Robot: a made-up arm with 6 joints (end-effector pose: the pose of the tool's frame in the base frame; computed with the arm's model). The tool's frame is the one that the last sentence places.
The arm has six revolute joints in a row. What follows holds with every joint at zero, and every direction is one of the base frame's.
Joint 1 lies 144.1 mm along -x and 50.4 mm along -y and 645.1 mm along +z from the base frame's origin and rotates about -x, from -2.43 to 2.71 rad.
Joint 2 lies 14.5 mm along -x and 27.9 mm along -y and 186.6 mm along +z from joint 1 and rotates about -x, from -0.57 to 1.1 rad.
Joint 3 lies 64.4 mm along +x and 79.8 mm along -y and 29.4 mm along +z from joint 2 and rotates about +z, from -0.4 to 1.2 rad.
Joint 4 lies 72.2 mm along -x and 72.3 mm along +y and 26.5 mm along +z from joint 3 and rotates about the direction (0.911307, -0.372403, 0.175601), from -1.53 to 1.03 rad.
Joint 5 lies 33.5 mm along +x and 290.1 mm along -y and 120.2 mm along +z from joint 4 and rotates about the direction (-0.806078, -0.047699, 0.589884), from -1.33 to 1.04 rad.
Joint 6 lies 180.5 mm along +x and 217.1 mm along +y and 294.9 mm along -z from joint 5 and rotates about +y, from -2.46 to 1.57 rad.
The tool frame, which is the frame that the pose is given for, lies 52.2 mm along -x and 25.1 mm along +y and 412.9 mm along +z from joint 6; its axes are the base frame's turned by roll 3.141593, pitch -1.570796 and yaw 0 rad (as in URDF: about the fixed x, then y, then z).
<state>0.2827 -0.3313 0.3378 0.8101 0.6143 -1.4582</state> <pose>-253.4 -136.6 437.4 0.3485 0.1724 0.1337 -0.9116</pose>
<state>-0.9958 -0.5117 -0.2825 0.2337 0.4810 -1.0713</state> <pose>-383.3 -131.4 622.2 0.1179 -0.1482 0.5940 -0.7818</pose>
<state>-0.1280 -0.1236 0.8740 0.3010 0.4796 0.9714</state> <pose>30.8 149.3 1013.9 0.2379 -0.7328 -0.4868 -0.4116</pose>
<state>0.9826 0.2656 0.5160 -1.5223 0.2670 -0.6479</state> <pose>-284.2 243.4 807.6 0.4020 0.2072 0.8919 0.0019</pose>
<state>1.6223 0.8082 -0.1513 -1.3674 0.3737 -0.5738</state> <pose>-188.9 178.5 475.0 0.7154 -0.0903 0.5965 -0.3524</pose>
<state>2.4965 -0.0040 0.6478 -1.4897 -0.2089 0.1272</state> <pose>34.8 -23.4 275.3 0.7046 -0.1934 0.6299 -0.2632</pose>
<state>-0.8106 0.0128 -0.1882 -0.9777 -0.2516 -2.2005</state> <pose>-387.0 -171.2 471.0 0.1703 -0.0518 0.0139 0.9839</pose>
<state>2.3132 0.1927 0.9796 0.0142 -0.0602 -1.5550</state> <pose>-282.9 232.1 822.4 0.1229 -0.4395 -0.8374 -0.3008</pose>
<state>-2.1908 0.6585 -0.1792 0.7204 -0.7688 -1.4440</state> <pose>-222.1 -349.8 618.8 0.1118 0.0793 -0.9815 0.1337</pose>
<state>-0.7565 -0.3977 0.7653 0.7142 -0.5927 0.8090</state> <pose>384.1 -375.4 906.5 0.9222 -0.3573 0.0479 -0.1401</pose>
